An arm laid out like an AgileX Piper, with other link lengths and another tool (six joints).
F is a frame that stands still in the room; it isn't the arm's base.
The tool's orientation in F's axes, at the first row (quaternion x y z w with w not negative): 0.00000 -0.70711 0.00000 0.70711
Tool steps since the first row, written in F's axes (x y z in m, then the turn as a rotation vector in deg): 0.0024 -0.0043 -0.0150 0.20 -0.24 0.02; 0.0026 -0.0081 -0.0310 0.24 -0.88 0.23; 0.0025 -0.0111 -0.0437 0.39 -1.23 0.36; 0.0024 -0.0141 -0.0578 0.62 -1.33 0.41; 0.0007 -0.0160 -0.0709 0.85 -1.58 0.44
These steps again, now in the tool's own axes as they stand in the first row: -0.0150 -0.0043 -0.0024 0.02 -0.24 -0.20; -0.0310 -0.0081 -0.0026 0.23 -0.88 -0.24; -0.0437 -0.0111 -0.0025 0.36 -1.23 -0.39; -0.0578 -0.0141 -0.0024 0.41 -1.33 -0.62; -0.0709 -0.0160 -0.0007 0.44 -1.58 -0.85
